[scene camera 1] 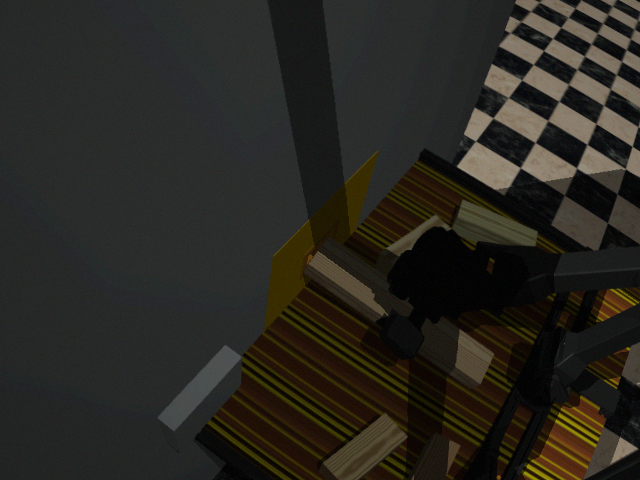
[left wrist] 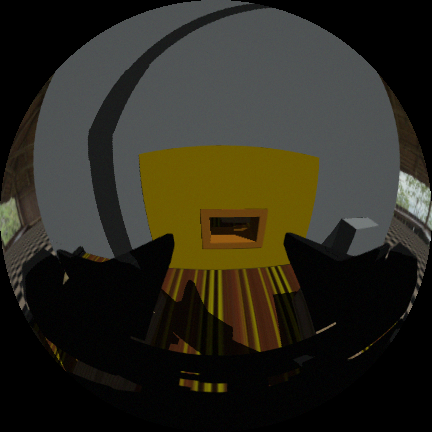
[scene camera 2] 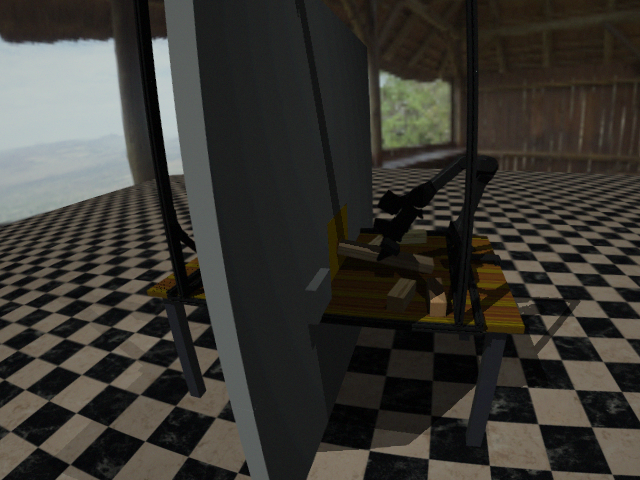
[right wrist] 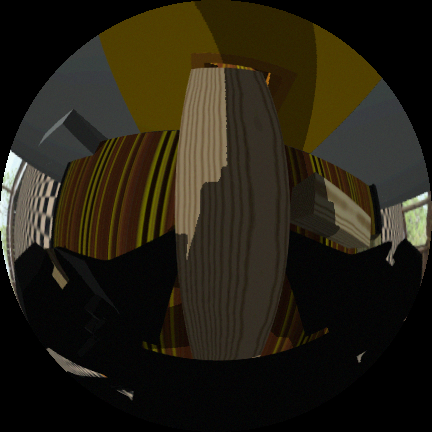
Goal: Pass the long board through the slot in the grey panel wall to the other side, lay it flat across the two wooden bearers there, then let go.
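Frame: origin at the left arm's base, x left, y ahead, z down, level; centimetres.
Seen in the pictures: left gripper, between the fingertips: (left wrist: 230, 239); right gripper, between the fingertips: (scene camera 1: 387, 307) (scene camera 2: 378, 256) (right wrist: 230, 232); right arm's base, origin of its link: (scene camera 1: 535, 392).
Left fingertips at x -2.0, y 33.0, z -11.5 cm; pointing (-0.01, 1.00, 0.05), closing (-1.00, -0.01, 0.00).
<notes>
Pixels of each thing's middle, then the offset from my left fingertips to it. "spot": a spot on its surface instead.
- long board, middle of its body: (right wrist: 230, 271) (scene camera 1: 402, 315) (scene camera 2: 385, 256) dx -1.5, dy +32.0, dz +8.1 cm
- slot's orange frame, a spot on its surface: (right wrist: 200, 60) spot: dx -5.6, dy +15.4, dz +2.4 cm
The long board (scene camera 1: 341, 281) (scene camera 2: 361, 251) (right wrist: 240, 200) is held above the table by my right gripper (scene camera 1: 413, 320) (scene camera 2: 390, 248) (right wrist: 230, 232), which is shut on it around its middle. The board's far end is at the slot's orange frame (scene camera 1: 308, 256) (left wrist: 234, 212) (right wrist: 200, 60) in the grey panel wall (scene camera 1: 155, 155) (scene camera 2: 268, 155) (left wrist: 250, 90); whether it has entered is hard to tell. In the left wrist view, the board does not show in the slot opening. My left gripper (left wrist: 230, 239) is open and empty, facing the slot from the other side. The two bearers are mostly hidden by its dark fingers and body.
A yellow plate (scene camera 1: 289, 279) (left wrist: 175, 185) (right wrist: 150, 40) surrounds the slot. A grey block (scene camera 1: 201, 387) (scene camera 2: 317, 289) (left wrist: 347, 237) juts from the wall. Loose wooden blocks (scene camera 1: 364, 446) (scene camera 2: 401, 294) (right wrist: 345, 210) lie on the striped table on both sides of the board. Black posts (scene camera 2: 470, 129) rise at the table.
</notes>
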